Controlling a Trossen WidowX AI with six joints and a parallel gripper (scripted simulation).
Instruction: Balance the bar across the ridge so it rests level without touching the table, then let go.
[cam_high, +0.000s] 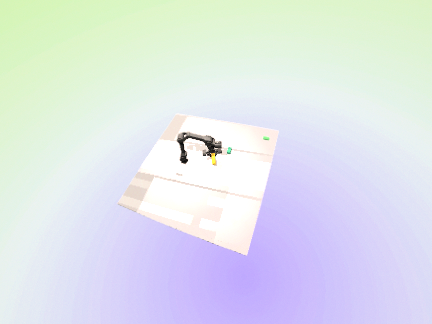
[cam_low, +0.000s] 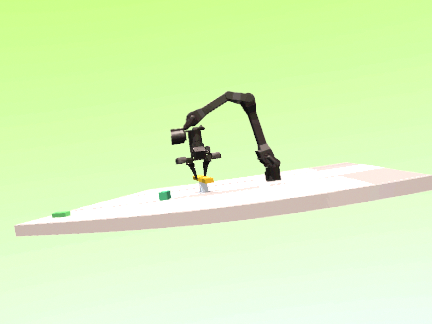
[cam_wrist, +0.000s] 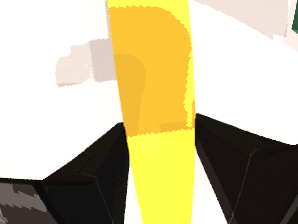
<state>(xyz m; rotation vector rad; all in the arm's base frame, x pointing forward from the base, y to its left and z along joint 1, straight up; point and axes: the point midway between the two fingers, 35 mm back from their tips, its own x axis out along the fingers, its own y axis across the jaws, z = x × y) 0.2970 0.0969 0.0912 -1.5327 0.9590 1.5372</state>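
The yellow bar is 10 mm behind my gripper tip and 20 mm to the left of it. The rest, counted from my gripper tip: flat green block: 440 mm ahead, 400 mm to the left, 50 mm below.
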